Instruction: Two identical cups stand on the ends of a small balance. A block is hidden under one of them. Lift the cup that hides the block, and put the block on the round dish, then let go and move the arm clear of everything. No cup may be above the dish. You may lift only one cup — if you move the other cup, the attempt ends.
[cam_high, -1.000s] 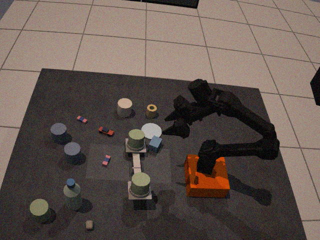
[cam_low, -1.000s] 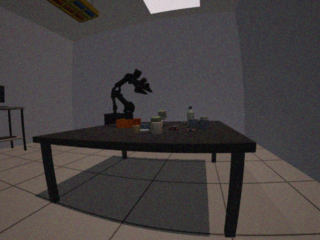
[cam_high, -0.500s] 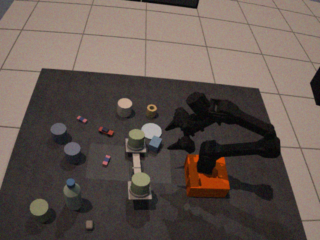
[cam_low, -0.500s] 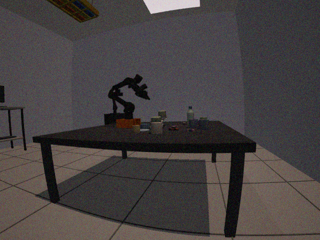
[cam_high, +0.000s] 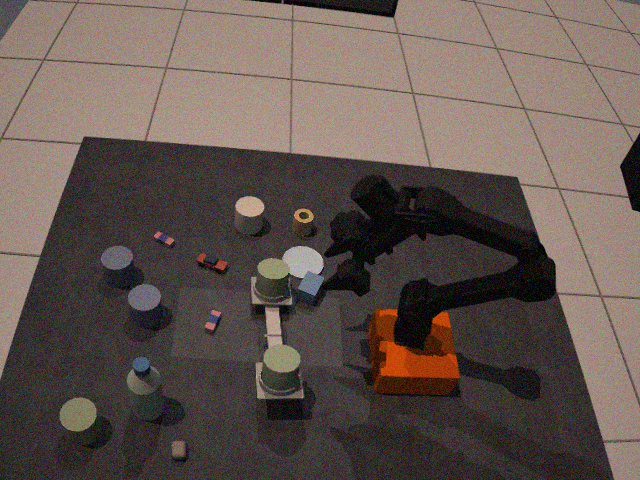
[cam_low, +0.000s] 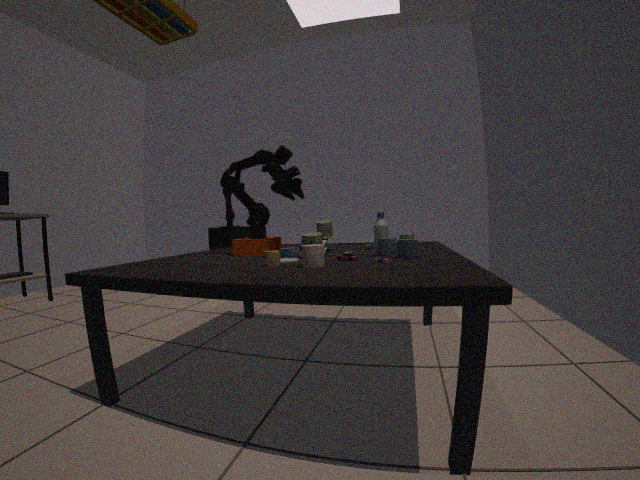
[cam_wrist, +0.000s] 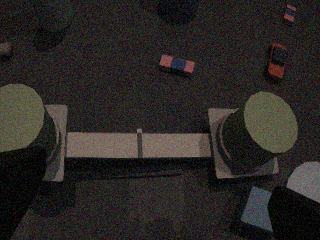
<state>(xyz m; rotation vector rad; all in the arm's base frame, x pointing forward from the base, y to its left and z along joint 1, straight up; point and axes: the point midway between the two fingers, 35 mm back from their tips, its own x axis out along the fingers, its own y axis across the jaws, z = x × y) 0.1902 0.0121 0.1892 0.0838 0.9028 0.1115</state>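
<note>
My gripper tip is now 100 mm short of the grey-blue block, 90 mm to the left of it and 190 mm above it. Round my gripper tip: bottle (280 mm ahead, 250 mm to the left, 120 mm below); balance (70 mm ahead, 40 mm to the left, 210 mm below); pale round dish (50 mm ahead, 210 mm to the right, 230 mm below).
</note>
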